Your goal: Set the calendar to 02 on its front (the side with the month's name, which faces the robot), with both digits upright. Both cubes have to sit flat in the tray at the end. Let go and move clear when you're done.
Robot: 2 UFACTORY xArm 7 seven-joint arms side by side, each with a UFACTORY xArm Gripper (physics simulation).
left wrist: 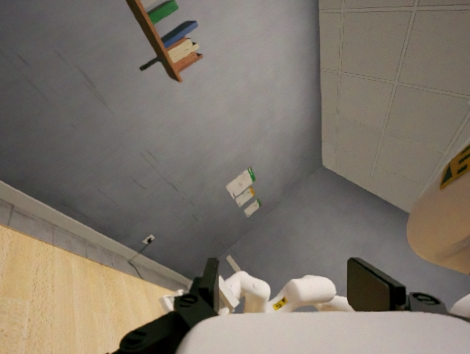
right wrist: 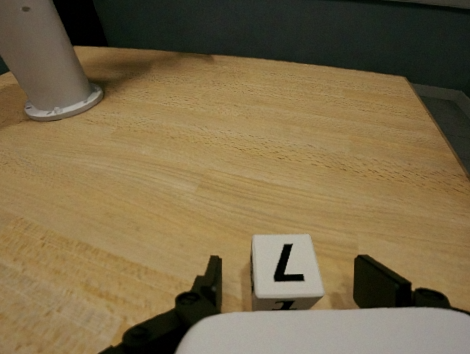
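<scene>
A white cube lies on the table in the right wrist view. A black 7 shows upside down on its upper face, and part of a 1 shows on the side below, cut off by the gripper body. My right gripper is open, its fingers on either side of the cube with a gap at each side. My left gripper is open and empty, facing the wall and ceiling. The calendar's tray and the second cube cannot be made out in either view.
The white right arm shows beyond my left fingers. A white arm base stands at the upper left of the wooden table. A wall shelf holds books. The table's edge runs down the right side of the right wrist view.
</scene>
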